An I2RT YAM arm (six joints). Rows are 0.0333 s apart.
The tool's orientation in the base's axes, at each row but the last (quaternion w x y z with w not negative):
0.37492, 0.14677, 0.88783, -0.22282
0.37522, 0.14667, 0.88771, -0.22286
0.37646, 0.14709, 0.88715, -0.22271
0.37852, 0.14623, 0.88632, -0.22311
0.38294, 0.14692, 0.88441, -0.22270
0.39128, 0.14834, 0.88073, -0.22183
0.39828, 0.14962, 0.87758, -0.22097
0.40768, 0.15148, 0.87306, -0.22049
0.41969, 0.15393, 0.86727, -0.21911
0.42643, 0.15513, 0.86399, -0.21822
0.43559, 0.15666, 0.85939, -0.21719
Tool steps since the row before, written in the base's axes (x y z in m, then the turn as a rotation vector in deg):
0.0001, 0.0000, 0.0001, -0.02, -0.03, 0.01
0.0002, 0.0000, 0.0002, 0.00, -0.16, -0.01
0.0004, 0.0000, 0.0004, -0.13, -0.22, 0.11
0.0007, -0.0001, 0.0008, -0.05, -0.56, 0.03
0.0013, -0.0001, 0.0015, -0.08, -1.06, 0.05
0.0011, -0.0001, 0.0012, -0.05, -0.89, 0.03
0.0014, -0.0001, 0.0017, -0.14, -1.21, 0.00
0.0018, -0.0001, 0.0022, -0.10, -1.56, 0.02
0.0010, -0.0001, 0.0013, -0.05, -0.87, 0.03
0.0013, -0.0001, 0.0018, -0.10, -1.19, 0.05
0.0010, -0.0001, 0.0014, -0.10, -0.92, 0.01
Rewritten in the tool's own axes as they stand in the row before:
-0.0001, 0.0000, 0.0000, 0.00, -0.04, 0.00
-0.0003, 0.0000, 0.0000, -0.01, -0.13, 0.09
-0.0006, 0.0001, 0.0000, -0.01, -0.28, -0.03
-0.0011, 0.0000, 0.0000, -0.04, -0.51, 0.23
-0.0020, 0.0001, -0.0001, -0.08, -0.96, 0.46
-0.0016, 0.0001, 0.0000, -0.07, -0.79, 0.40
-0.0022, 0.0001, -0.0001, -0.02, -1.10, 0.52
-0.0028, 0.0001, 0.0000, -0.09, -1.39, 0.72
-0.0016, 0.0000, 0.0000, -0.07, -0.78, 0.39
-0.0022, 0.0001, -0.0001, -0.08, -1.08, 0.51
-0.0017, 0.0000, 0.0000, -0.02, -0.84, 0.40

